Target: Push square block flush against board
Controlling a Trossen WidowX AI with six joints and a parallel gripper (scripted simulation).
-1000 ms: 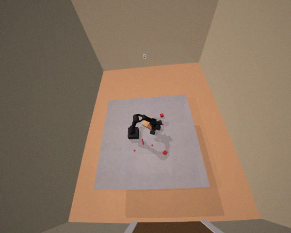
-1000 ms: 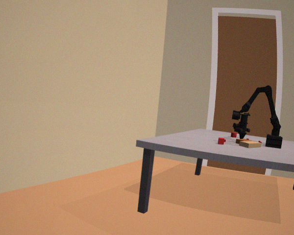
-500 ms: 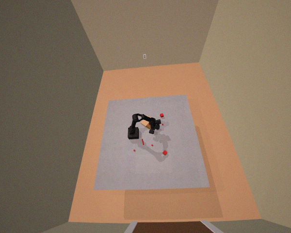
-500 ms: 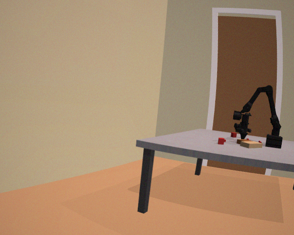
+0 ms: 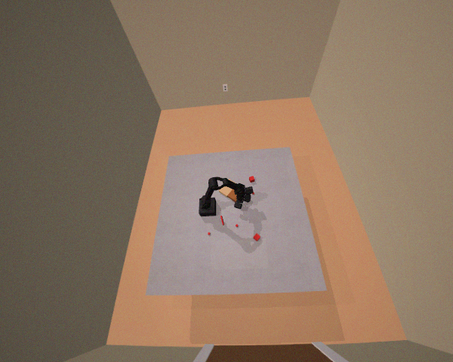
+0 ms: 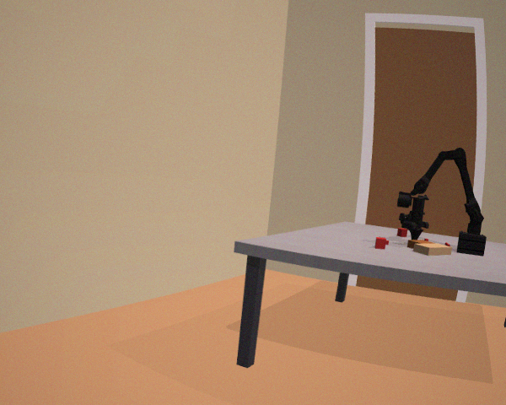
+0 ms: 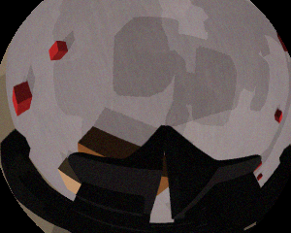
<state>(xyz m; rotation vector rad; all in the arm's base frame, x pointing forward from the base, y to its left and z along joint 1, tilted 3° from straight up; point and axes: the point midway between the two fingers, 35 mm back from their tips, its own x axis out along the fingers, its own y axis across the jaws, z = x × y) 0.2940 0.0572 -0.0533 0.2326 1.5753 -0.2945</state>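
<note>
Now: the brown square block 5 cm behind my gripper tip, 7 cm to the left of it and 1 cm above it. Also, from my gripper tip: thin red stick 17 cm behind, 16 cm to the right; tan board 11 cm behind, 14 cm to the left, 1 cm above.
</note>
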